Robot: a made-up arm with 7 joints. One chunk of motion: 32 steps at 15 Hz.
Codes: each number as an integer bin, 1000 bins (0 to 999) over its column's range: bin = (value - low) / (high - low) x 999, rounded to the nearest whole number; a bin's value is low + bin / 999 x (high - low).
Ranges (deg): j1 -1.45..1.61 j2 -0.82..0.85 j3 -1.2..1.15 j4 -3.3..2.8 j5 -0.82..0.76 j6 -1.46..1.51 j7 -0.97..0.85
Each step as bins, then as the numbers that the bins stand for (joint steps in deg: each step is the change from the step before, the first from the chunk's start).
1 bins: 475 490 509 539 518 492 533
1 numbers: 0.005 -0.001 -0.003 -0.009 -0.001 0.003 0.001
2 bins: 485 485 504 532 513 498 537
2 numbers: 0.036 -0.009 -0.014 -0.052 -0.009 0.021 0.008
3 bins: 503 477 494 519 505 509 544
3 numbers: 0.091 -0.023 -0.038 -0.131 -0.021 0.053 0.021
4 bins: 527 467 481 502 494 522 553
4 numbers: 0.164 -0.039 -0.069 -0.235 -0.039 0.092 0.037
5 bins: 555 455 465 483 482 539 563
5 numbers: 0.250 -0.059 -0.106 -0.351 -0.058 0.142 0.056
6 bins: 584 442 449 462 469 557 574
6 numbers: 0.339 -0.081 -0.144 -0.479 -0.078 0.196 0.076
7 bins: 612 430 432 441 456 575 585
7 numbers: 0.425 -0.101 -0.184 -0.607 -0.099 0.249 0.096
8 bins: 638 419 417 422 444 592 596
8 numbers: 0.504 -0.120 -0.219 -0.723 -0.118 0.300 0.116
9 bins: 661 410 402 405 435 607 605
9 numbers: 0.575 -0.135 -0.254 -0.827 -0.132 0.345 0.132
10 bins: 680 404 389 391 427 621 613
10 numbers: 0.633 -0.145 -0.285 -0.913 -0.145 0.386 0.147
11 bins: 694 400 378 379 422 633 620
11 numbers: 0.676 -0.151 -0.311 -0.986 -0.153 0.422 0.160
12 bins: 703 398 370 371 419 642 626
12 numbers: 0.703 -0.155 -0.330 -1.035 -0.157 0.449 0.170
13 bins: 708 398 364 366 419 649 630
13 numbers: 0.719 -0.155 -0.344 -1.065 -0.157 0.469 0.178
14 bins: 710 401 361 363 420 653 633
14 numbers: 0.725 -0.150 -0.351 -1.083 -0.156 0.481 0.183
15 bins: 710 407 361 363 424 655 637
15 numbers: 0.725 -0.140 -0.351 -1.083 -0.149 0.487 0.191
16 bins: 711 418 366 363 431 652 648
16 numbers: 0.728 -0.121 -0.339 -1.083 -0.138 0.478 0.211
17 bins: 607 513 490 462 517 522 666
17 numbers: 0.409 0.038 -0.047 -0.479 -0.002 0.092 0.243
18 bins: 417 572 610 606 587 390 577
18 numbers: -0.173 0.136 0.235 0.400 0.108 -0.301 0.081
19 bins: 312 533 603 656 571 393 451
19 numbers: -0.494 0.071 0.218 0.706 0.083 -0.292 -0.148
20 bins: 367 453 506 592 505 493 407
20 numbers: -0.326 -0.063 -0.010 0.315 -0.021 0.006 -0.229
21 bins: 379 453 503 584 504 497 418
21 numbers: -0.289 -0.063 -0.017 0.266 -0.023 0.018 -0.208
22 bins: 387 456 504 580 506 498 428
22 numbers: -0.265 -0.058 -0.014 0.242 -0.020 0.021 -0.190
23 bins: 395 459 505 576 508 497 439
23 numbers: -0.240 -0.053 -0.012 0.217 -0.017 0.018 -0.170
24 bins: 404 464 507 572 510 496 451
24 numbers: -0.213 -0.044 -0.007 0.193 -0.013 0.015 -0.148
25 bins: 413 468 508 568 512 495 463
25 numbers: -0.185 -0.038 -0.005 0.168 -0.010 0.012 -0.126
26 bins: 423 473 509 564 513 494 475
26 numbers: -0.154 -0.029 -0.003 0.144 -0.009 0.009 -0.105
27 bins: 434 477 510 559 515 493 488
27 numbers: -0.121 -0.023 0.000 0.113 -0.005 0.006 -0.081
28 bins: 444 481 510 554 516 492 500
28 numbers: -0.090 -0.016 0.000 0.083 -0.004 0.003 -0.059
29 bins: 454 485 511 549 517 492 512
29 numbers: -0.059 -0.009 0.002 0.052 -0.002 0.003 -0.037
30 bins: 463 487 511 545 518 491 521
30 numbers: -0.032 -0.006 0.002 0.028 -0.001 0.000 -0.021
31 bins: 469 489 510 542 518 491 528
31 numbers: -0.013 -0.003 0.000 0.010 -0.001 0.000 -0.008
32 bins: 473 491 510 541 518 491 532
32 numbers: -0.001 0.001 0.000 0.003 -0.001 0.000 -0.001
